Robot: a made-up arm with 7 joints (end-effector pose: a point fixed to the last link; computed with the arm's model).
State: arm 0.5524 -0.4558 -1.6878 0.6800 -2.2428 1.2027 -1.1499
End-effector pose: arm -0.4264 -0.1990 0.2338 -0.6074 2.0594 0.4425
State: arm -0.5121 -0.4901 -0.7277 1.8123 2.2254 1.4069 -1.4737
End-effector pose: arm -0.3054 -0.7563 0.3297 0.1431 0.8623 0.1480
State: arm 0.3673 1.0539 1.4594 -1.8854 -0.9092 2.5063 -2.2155
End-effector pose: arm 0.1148 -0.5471 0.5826 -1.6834 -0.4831 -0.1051
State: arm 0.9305 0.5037 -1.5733 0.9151 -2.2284 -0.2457 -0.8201
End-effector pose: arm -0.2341 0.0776 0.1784 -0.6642 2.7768 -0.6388
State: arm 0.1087 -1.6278 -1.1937 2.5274 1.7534 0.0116 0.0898
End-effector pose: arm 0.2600 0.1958 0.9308 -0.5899 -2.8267 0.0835
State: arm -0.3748 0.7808 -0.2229 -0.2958 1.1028 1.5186 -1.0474
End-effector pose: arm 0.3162 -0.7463 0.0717 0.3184 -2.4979 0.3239
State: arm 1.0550 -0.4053 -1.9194 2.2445 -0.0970 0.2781 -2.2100
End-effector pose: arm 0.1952 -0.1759 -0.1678 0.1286 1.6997 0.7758
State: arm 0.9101 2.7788 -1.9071 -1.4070 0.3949 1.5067 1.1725
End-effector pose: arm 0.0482 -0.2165 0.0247 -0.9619 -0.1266 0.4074
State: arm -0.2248 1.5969 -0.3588 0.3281 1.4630 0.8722 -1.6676
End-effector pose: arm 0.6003 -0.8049 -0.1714 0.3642 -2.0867 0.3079
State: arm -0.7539 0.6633 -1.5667 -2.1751 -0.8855 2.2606 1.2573
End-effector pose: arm -0.2384 -0.2265 0.3369 0.9474 -1.7537 -1.0407
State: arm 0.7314 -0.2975 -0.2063 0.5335 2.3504 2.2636 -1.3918
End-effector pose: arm -0.4577 -0.3497 0.2091 -0.1932 -0.8625 0.6069
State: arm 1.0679 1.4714 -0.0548 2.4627 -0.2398 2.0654 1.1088
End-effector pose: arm -0.3897 -0.5411 -0.5391 0.4123 1.7482 -2.4155
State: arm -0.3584 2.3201 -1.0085 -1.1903 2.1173 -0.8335 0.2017
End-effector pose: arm 0.8134 -0.5182 -0.4339 0.5444 0.5537 -2.2601
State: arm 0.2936 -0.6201 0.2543 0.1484 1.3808 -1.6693 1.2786
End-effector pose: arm -0.9053 -0.8790 0.4828 -1.2038 1.1559 2.6066
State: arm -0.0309 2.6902 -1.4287 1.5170 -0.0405 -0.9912 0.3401
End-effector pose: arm 0.2436 0.3113 0.3732 0.8709 -1.7116 0.7637
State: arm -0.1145 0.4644 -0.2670 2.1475 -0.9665 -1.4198 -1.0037
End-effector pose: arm -0.2243 -0.3502 0.4171 2.9560 0.8498 -0.1237
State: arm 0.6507 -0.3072 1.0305 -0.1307 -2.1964 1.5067 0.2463
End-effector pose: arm -0.1041 -0.5162 -0.0105 1.9068 1.7817 -1.0216
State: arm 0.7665 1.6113 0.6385 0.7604 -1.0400 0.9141 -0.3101
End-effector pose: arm -0.0038 -0.6417 0.1665 1.2389 -1.1090 -0.5242
